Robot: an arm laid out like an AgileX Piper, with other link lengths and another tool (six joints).
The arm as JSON. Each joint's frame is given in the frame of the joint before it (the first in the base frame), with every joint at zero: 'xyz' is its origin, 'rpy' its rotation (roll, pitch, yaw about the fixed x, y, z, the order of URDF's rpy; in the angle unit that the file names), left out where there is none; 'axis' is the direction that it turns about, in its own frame. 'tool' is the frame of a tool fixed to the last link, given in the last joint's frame.
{
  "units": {
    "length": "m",
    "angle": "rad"
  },
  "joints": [
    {
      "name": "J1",
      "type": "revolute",
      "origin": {
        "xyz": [
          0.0,
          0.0,
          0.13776
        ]
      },
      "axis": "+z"
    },
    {
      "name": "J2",
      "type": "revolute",
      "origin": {
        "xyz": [
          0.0,
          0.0,
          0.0
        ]
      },
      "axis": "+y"
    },
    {
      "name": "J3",
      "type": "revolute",
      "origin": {
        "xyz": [
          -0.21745,
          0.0,
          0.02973
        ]
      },
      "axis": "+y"
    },
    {
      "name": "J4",
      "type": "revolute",
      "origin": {
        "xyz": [
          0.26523,
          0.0,
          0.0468
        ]
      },
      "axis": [
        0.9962,
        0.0,
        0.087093
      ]
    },
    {
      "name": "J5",
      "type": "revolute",
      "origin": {
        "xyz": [
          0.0,
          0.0,
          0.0
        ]
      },
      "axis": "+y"
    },
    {
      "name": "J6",
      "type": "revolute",
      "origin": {
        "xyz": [
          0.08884,
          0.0,
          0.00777
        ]
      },
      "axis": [
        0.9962,
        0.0,
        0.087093
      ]
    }
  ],
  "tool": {
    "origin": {
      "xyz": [
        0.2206,
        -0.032,
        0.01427
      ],
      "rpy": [
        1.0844,
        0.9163,
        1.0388
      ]
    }
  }
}
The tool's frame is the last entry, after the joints.
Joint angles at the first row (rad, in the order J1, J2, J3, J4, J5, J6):
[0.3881 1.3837 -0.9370 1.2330 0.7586 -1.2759]
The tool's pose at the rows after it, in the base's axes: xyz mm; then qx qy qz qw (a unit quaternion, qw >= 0):
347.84 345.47 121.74 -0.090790 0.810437 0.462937 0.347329
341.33 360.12 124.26 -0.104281 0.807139 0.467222 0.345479
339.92 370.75 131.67 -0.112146 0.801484 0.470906 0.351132
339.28 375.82 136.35 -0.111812 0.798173 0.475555 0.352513
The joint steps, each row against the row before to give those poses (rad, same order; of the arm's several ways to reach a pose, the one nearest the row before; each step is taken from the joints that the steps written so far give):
[0.0294 0.0373 -0.0273 0.0000 -0.0084 0.0076]
[0.0435 0.0140 -0.0186 0.0013 -0.0176 0.0006]
[0.0314 0.0058 -0.0195 0.0045 -0.0212 0.0000]
[0.0116 0.0026 -0.0085 0.0110 -0.0063 0.0000]

